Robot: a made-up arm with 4 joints.
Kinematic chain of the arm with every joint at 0, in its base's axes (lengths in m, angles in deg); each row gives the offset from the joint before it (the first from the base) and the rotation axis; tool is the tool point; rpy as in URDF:
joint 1: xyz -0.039 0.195 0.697 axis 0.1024 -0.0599 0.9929
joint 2: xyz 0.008 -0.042 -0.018 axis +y
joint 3: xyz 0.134 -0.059 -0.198 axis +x
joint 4: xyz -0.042 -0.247 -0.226 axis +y
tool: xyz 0.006 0.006 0.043 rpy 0 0 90
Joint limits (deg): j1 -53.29..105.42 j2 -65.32..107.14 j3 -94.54..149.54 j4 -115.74..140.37
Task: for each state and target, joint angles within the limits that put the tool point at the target. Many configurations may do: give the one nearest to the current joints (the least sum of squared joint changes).
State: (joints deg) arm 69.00 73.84 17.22 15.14
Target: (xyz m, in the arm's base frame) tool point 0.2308 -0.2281 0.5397
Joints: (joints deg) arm 84.02 96.02 6.09 11.64
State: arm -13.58 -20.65 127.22 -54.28
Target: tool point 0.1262 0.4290 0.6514
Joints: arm 8.03 -61.19 144.44 -51.44
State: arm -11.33 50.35 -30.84 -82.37
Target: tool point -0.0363 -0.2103 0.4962
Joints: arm 4.01 33.08 -43.45 -39.37
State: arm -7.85 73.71 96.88 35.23
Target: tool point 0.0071 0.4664 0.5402
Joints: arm -53.29 93.72 141.34 54.52
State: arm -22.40 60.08 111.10 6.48
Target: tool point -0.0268 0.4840 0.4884
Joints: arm -53.29 79.13 129.49 41.68
